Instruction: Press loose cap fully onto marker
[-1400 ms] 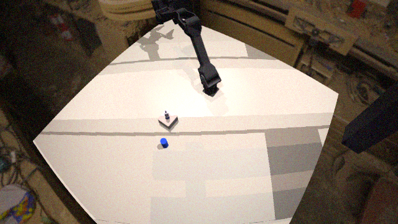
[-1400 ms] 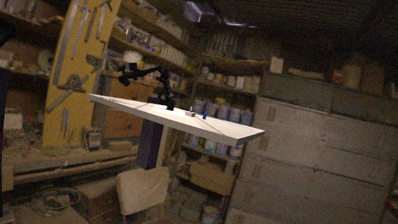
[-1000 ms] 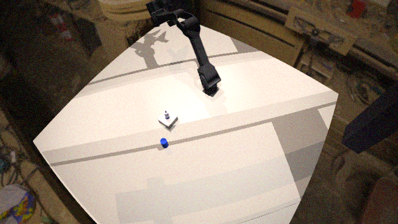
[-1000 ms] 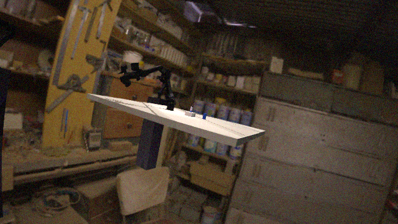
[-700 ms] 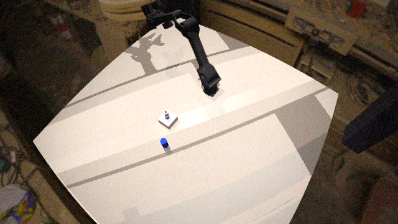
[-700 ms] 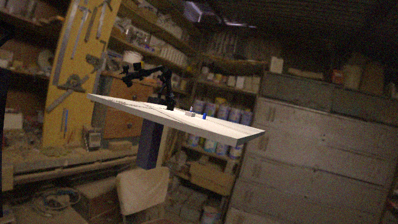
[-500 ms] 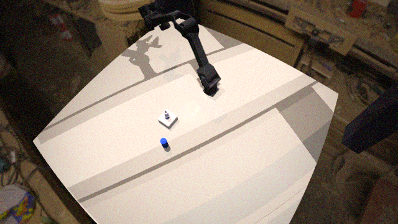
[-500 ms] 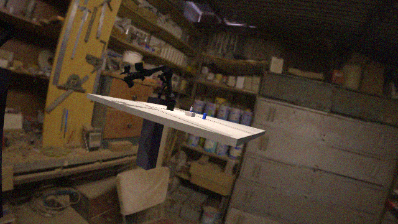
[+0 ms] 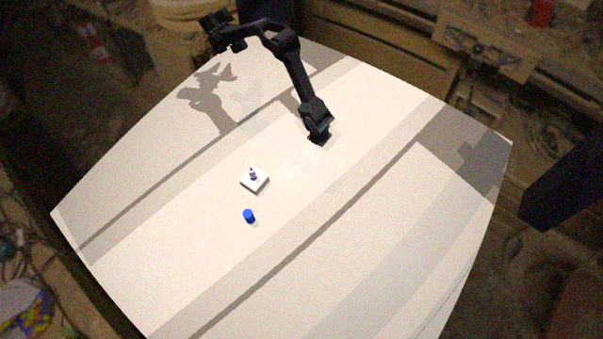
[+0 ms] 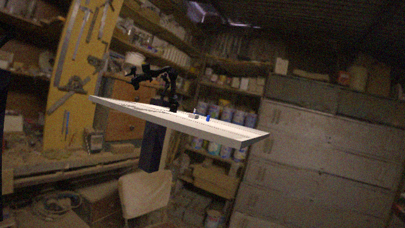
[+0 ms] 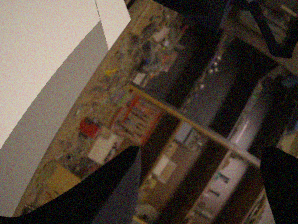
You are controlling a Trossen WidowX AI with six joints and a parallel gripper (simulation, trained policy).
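Right now the blue cap is 54 cm ahead of my gripper tip, 51 cm to the left of it and 16 cm below it. From my gripper tip the other things lie so: holder block: 44 cm to the left, 44 cm ahead, 17 cm below.
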